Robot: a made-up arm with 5 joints.
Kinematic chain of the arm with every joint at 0, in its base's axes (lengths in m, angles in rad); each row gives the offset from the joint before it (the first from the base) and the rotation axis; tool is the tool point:
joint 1: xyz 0 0 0.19 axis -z
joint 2: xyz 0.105 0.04 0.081 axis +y
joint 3: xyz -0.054 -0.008 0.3 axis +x
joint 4: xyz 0 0.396 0.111 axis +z
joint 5: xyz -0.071 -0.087 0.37 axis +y
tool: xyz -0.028 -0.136 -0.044
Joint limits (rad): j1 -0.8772..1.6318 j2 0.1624..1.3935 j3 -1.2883..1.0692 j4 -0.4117..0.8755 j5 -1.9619..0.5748
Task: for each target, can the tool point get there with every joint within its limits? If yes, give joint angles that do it. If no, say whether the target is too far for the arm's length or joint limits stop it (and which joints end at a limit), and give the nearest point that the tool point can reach.
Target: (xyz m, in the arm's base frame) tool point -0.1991 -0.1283 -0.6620
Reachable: no: joint limits stop it (at a limit: joint 1, joint 2, joint 3, joint 4) | nearest point -0.2009 0.5868 0.2094 | short by 1.127 m
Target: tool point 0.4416 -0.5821 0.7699
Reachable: yes | joints 1.0860 1.0836 0.2284 -0.3066 -1.3892
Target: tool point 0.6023 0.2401 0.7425
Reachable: yes | joints 0.2378 0.9278 -0.4271 -0.1047 -1.0630
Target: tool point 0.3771 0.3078 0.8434
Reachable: yes | joints 0.2611 0.4225 -0.5625 0.3816 0.2055
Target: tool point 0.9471 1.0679 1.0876
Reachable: no: too far | nearest point 0.5534 0.6240 0.7211 | short by 0.697 m
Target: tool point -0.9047 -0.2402 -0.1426
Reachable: no: joint limits stop it (at a limit: joint 1, joint 2, joint 3, joint 4, joint 5) | nearest point -0.3388 -0.7457 0.3472 | short by 0.903 m
